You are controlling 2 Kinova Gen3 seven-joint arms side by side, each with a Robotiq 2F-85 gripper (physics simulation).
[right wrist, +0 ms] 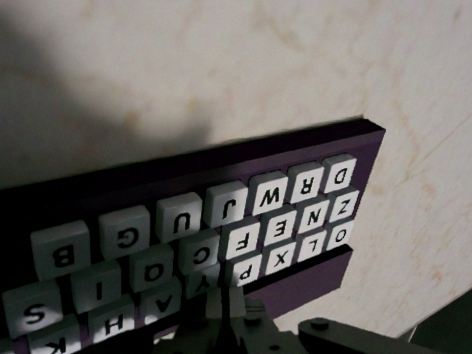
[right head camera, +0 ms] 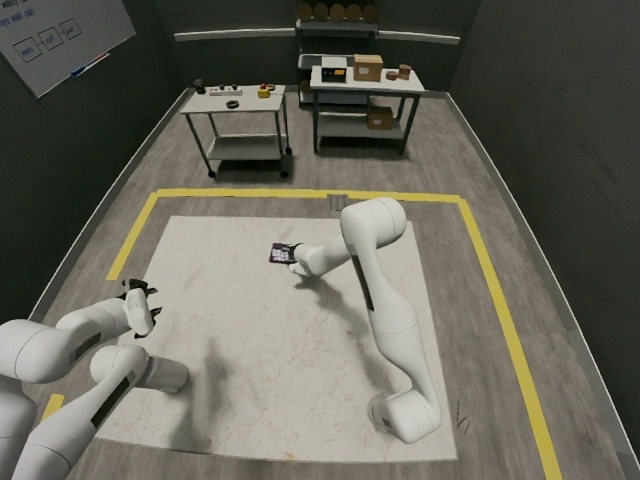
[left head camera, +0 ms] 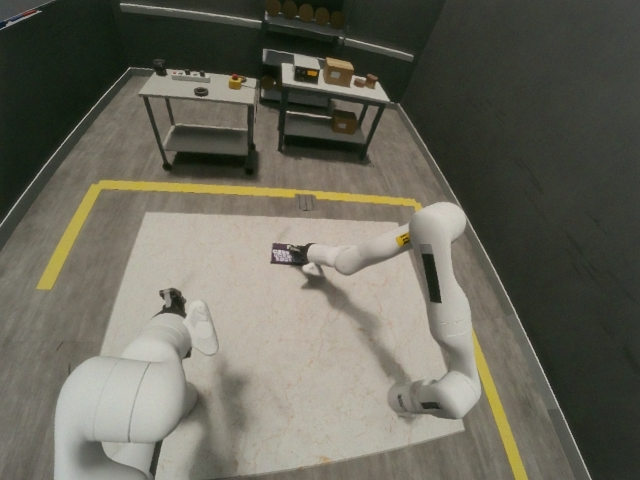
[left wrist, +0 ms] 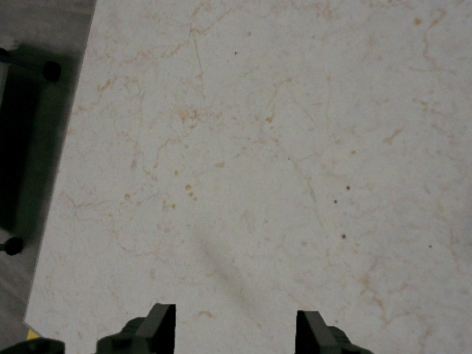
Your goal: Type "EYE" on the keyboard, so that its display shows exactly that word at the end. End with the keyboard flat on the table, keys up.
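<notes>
The purple keyboard (left head camera: 279, 256) (right head camera: 277, 254) (right wrist: 305, 291) lies on the white table top, white keys up. In the right wrist view its letters appear upside down, with the E key (right wrist: 278, 228) in the middle row and the Y key (right wrist: 201, 282) in the row nearest the display. My right gripper (left head camera: 292, 249) (right head camera: 288, 249) (right wrist: 226, 312) is shut and empty, with its tips close by the Y key; contact cannot be told. It hides most of the display, so the text is unreadable. My left gripper (right head camera: 156, 302) (left wrist: 235, 336) is open and empty, far from the keyboard.
The white table top (left head camera: 289, 351) (right head camera: 289, 356) (left wrist: 250, 200) carries both arm bases. The right arm reaches over it from the right, its shadow falling below. A wheeled cart (left head camera: 199, 93) (right head camera: 235, 104) and a workbench (left head camera: 330, 90) (right head camera: 361, 87) stand beyond the yellow floor tape.
</notes>
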